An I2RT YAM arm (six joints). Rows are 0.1 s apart.
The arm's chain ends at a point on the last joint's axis. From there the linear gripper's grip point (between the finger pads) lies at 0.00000 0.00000 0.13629 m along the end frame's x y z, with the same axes.
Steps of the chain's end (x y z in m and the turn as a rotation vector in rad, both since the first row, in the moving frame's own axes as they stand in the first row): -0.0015, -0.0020, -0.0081, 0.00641, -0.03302, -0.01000; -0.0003, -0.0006, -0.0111, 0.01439, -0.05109, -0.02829; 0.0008, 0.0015, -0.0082, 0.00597, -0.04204, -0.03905; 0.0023, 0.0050, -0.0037, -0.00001, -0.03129, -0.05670; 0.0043, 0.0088, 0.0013, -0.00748, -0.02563, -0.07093; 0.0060, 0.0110, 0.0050, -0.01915, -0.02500, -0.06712
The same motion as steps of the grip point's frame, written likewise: -0.0060, -0.0029, -0.0082, 0.00641, -0.03302, -0.01000; -0.0073, -0.0025, -0.0113, 0.01439, -0.05109, -0.02829; -0.0049, 0.0008, -0.0083, 0.00597, -0.04204, -0.03905; -0.0020, 0.0051, -0.0038, -0.00001, -0.03129, -0.05670; 0.0008, 0.0099, 0.0013, -0.00748, -0.02563, -0.07093; 0.0027, 0.0137, 0.0049, -0.01915, -0.02500, -0.06712
